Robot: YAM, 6 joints.
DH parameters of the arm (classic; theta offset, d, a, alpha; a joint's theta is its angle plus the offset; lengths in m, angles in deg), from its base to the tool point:
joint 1: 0 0.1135 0.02 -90
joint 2: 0 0 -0.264 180
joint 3: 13.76 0 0.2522 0
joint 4: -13.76 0 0.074 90
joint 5: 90 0 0 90
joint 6: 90 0.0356 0 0
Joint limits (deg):
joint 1: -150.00..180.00
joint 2: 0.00..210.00
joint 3: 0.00..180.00
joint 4: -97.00..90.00
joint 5: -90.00..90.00
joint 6: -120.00..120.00
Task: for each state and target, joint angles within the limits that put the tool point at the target. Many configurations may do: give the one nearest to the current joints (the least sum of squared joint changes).
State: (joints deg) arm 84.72 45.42 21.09 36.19 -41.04 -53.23
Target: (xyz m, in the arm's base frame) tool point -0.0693 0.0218 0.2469
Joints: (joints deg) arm 136.45 3.60 1.72 48.23 -63.82 -53.23
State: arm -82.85 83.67 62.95 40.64 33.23 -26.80
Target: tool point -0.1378 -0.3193 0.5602
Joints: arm -110.48 96.68 107.05 40.37 29.19 -26.80
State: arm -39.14 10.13 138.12 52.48 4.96 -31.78
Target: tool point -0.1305 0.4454 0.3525
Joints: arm -73.89 0.00 102.43 70.92 2.91 -31.78
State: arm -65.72 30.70 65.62 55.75 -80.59 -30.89
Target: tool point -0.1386 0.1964 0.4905
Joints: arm -46.42 13.70 79.74 58.74 -79.21 -30.89
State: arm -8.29 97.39 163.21 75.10 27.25 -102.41
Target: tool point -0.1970 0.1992 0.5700
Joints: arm -48.10 74.43 180.00 83.95 22.43 -102.41
